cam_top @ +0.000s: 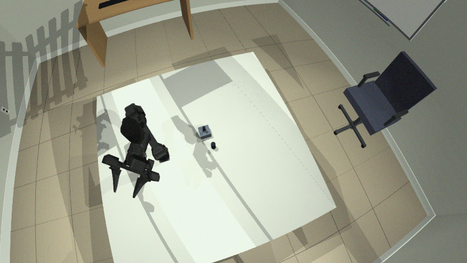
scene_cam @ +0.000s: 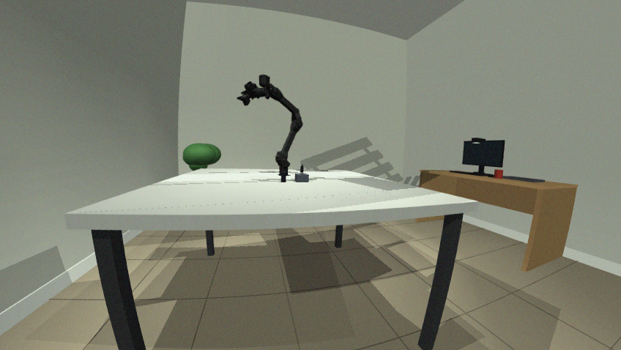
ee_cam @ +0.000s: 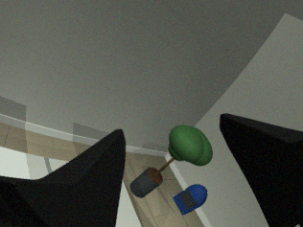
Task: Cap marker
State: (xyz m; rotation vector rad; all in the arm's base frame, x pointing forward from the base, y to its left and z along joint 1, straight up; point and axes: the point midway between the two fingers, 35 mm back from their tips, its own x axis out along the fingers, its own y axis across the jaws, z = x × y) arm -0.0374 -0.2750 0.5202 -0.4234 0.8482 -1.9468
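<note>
My gripper tip is now 49 cm above the black cap, 36 cm short of it and 27 cm to the right of it. The rest, counted from my gripper tip: grey holder block: 50 cm below, 37 cm to the left, 33 cm ahead.
</note>
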